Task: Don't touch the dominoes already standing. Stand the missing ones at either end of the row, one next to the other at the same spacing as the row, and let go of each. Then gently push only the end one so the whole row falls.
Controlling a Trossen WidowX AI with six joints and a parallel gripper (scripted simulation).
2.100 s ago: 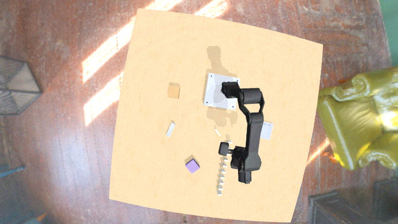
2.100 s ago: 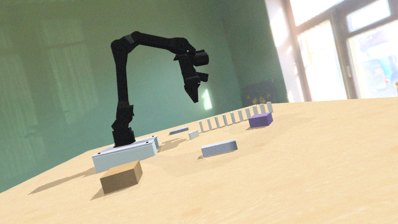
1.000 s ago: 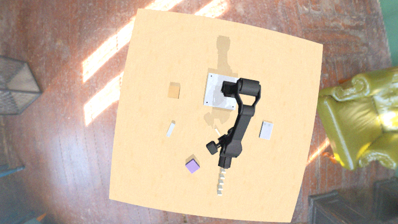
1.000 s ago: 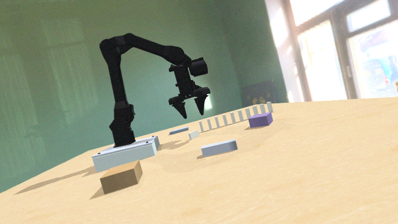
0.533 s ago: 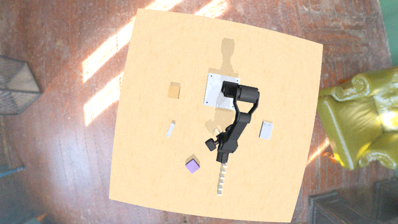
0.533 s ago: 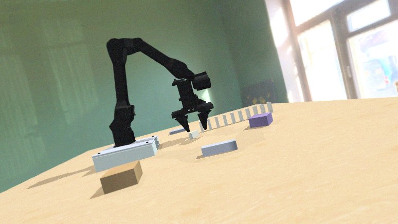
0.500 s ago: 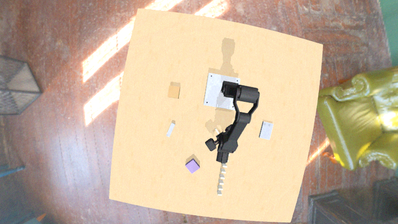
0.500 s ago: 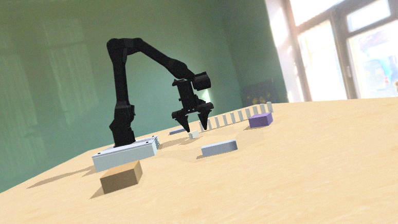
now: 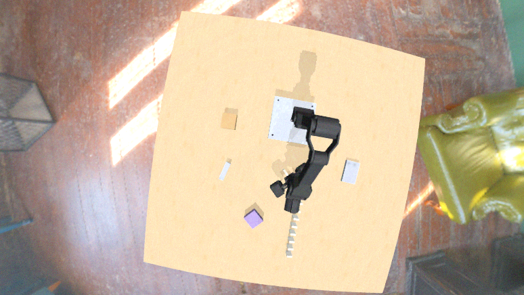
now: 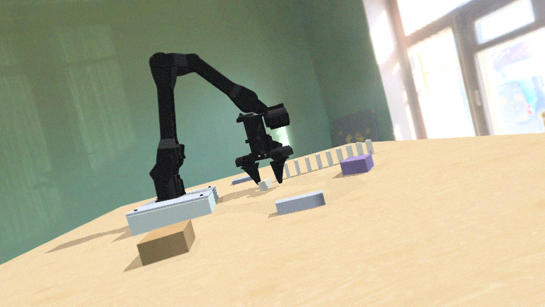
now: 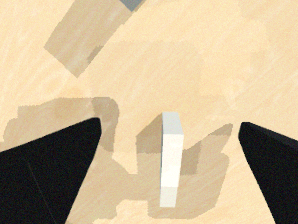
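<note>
The grey bar lies 29 cm to the right of my gripper tip and 6 cm ahead of it. Also, from my gripper tip: tan block: 34 cm to the right, 17 cm behind, 1 cm above; then purple block: 23 cm ahead, 10 cm to the right, 1 cm above; then flat grey plate: 28 cm to the left, 10 cm behind.
</note>
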